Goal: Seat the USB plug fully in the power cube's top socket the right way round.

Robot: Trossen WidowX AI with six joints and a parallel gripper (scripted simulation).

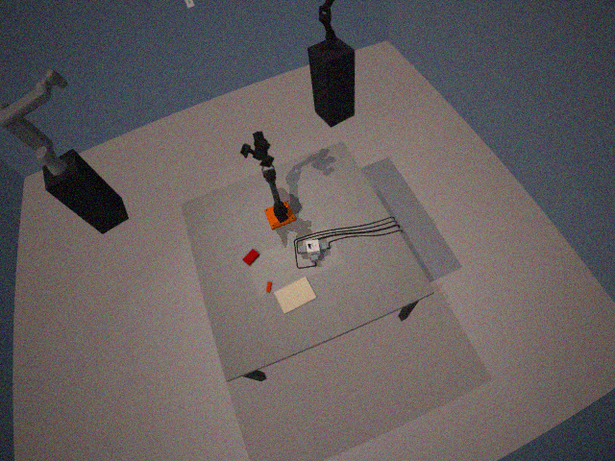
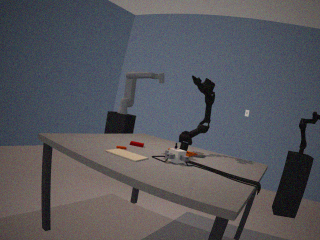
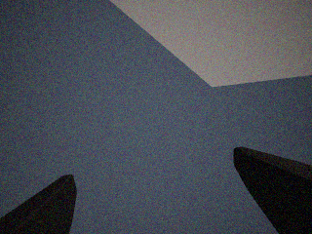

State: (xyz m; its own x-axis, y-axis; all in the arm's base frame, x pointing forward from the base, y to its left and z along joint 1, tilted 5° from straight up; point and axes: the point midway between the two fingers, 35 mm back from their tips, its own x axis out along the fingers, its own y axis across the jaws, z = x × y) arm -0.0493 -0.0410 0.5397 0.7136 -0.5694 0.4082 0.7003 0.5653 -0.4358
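Now: the black USB plug 38 cm ahead of my gripper tip, 6 cm to the left of it and 48 cm below it. Round my gripper tip: cream pad (57 cm ahead, 16 cm to the right, 56 cm below); then red block (20 cm ahead, 27 cm to the right, 56 cm below); then small orange piece (43 cm ahead, 27 cm to the right, 56 cm below).
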